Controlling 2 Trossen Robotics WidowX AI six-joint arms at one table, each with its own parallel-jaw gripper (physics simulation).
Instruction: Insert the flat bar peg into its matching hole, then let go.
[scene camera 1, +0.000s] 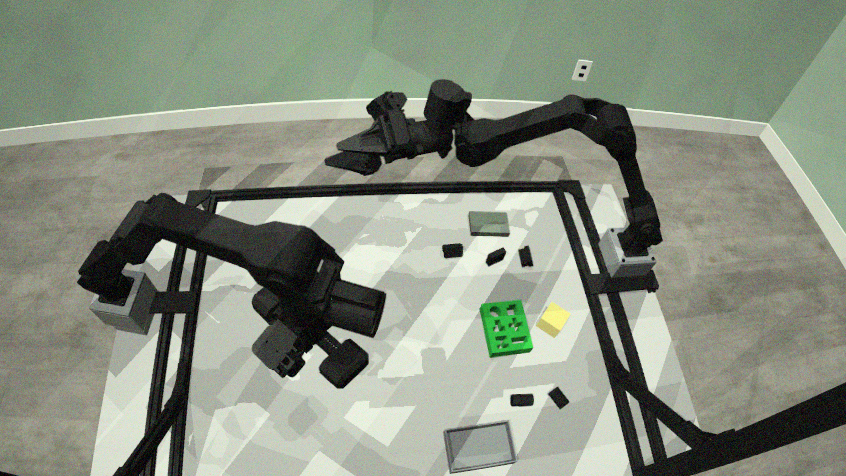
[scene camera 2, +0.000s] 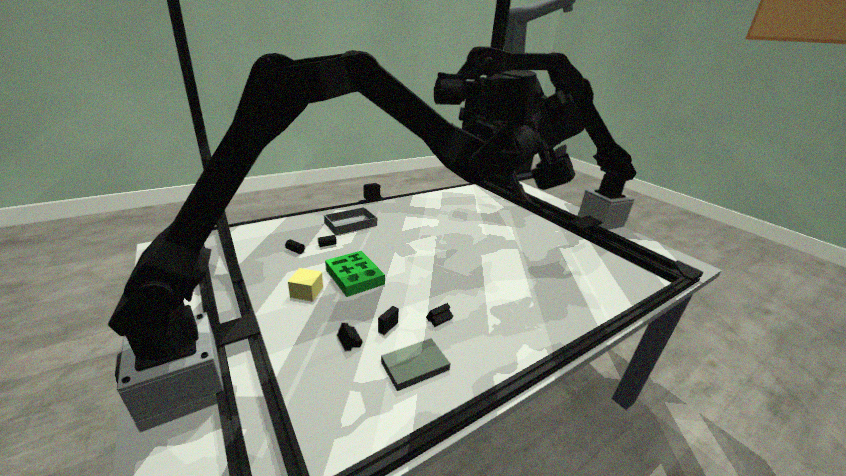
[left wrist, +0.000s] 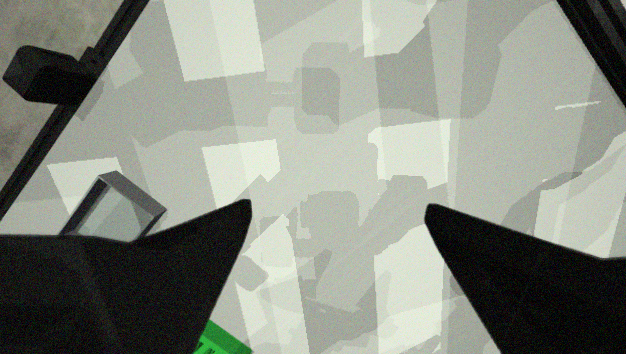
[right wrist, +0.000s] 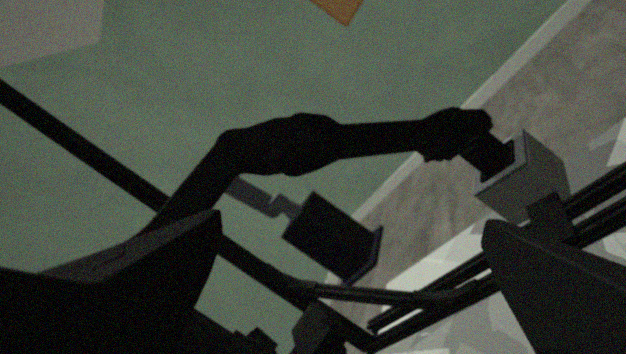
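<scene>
The green hole board (scene camera 1: 506, 328) (scene camera 2: 355, 271) lies flat right of the table's middle; its corner (left wrist: 220, 342) shows at the bottom of the left wrist view. Three black pegs (scene camera 1: 452, 250) (scene camera 1: 496, 256) (scene camera 1: 525, 256) lie behind it, and two more (scene camera 1: 521, 399) (scene camera 1: 558, 398) lie in front. The peg (scene camera 2: 388, 319) looks like a plain flat bar, though I cannot tell for sure. My left gripper (scene camera 1: 310, 359) (left wrist: 337, 209) is open and empty above bare table, far left of the board. My right gripper (scene camera 1: 350, 153) is open and empty, held high beyond the table's far edge.
A yellow cube (scene camera 1: 553, 319) (scene camera 2: 306, 283) sits right beside the board. A grey tray (scene camera 1: 447, 449) (scene camera 2: 351, 227) stands at the front edge. A grey-green slab (scene camera 1: 488, 223) (scene camera 2: 414, 364) lies behind the pegs. A black frame (scene camera 1: 374, 190) borders the table.
</scene>
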